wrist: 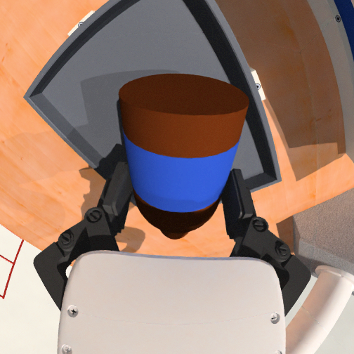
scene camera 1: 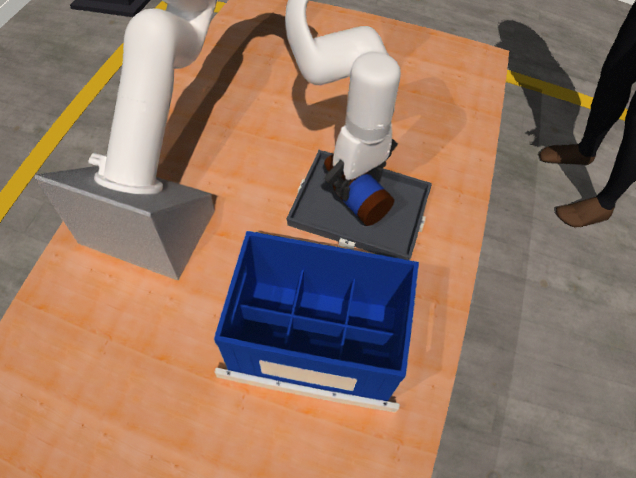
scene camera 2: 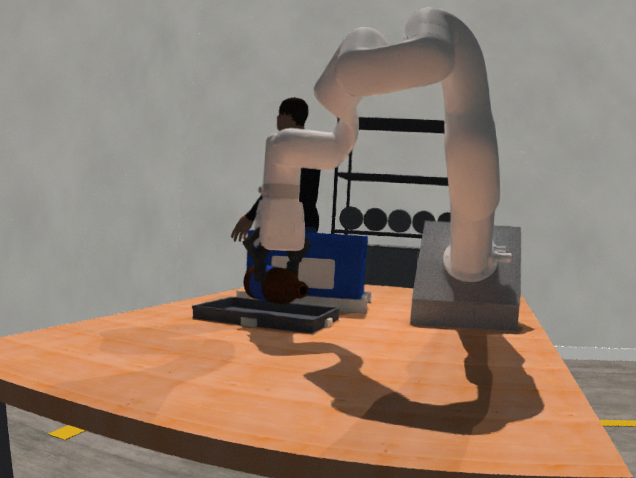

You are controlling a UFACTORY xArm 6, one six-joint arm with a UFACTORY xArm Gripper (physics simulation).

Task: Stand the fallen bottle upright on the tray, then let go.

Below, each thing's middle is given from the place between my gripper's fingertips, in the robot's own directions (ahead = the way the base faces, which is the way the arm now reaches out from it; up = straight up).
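Labels:
Pale strip (scene camera 1: 248, 379): from my hand, 2 cm ahead, 39 cm to the right, 6 cm below. Brown bottle (scene camera 2: 282, 286): my hand 1 cm above it.

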